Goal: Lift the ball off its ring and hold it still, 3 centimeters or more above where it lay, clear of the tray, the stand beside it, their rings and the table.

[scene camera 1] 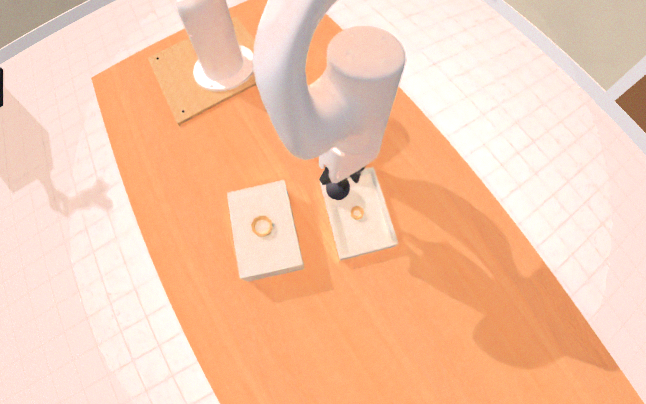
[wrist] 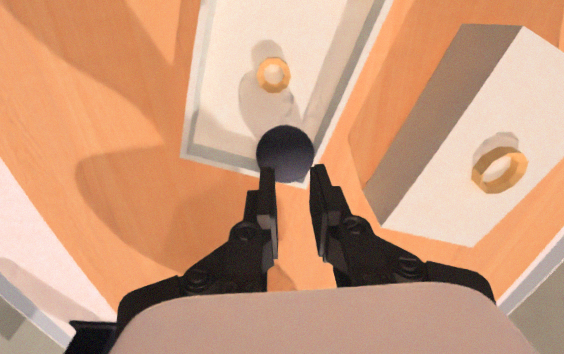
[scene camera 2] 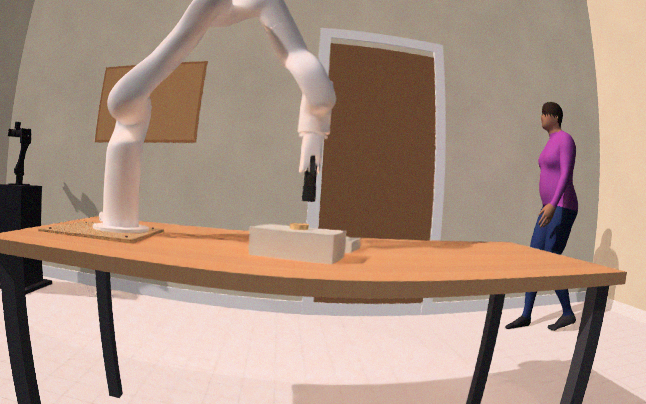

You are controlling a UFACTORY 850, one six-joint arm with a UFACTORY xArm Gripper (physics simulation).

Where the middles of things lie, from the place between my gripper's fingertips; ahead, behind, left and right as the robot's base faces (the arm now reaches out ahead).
My gripper is now 90 mm above the dark ball [wrist: 288,150] and 30 mm past it. Round my hand: white block stand [scene camera 1: 266,244] (190 mm to the right, 80 mm below, 20 mm behind); then shallow white tray [scene camera 1: 361,224] (110 mm below, 40 mm ahead, 10 mm to the left).
